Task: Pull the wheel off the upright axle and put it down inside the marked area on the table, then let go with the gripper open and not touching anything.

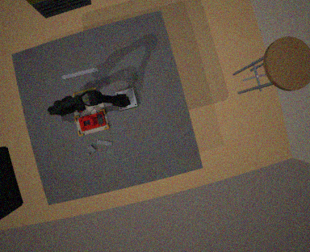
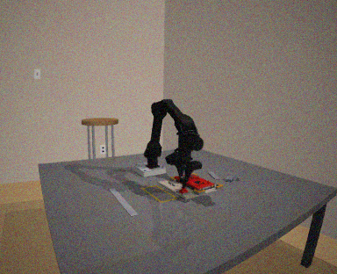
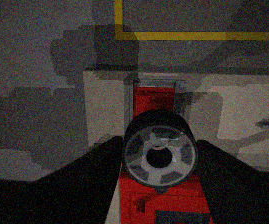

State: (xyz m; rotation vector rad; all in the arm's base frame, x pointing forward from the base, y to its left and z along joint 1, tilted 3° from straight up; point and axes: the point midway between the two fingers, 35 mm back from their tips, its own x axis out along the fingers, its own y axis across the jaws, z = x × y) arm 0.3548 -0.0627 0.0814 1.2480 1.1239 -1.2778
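My gripper tip is now 40 mm above the grey spoked hub. The rest, counted from my gripper tip: pale strip: 280 mm to the right, 80 mm behind, 70 mm below.
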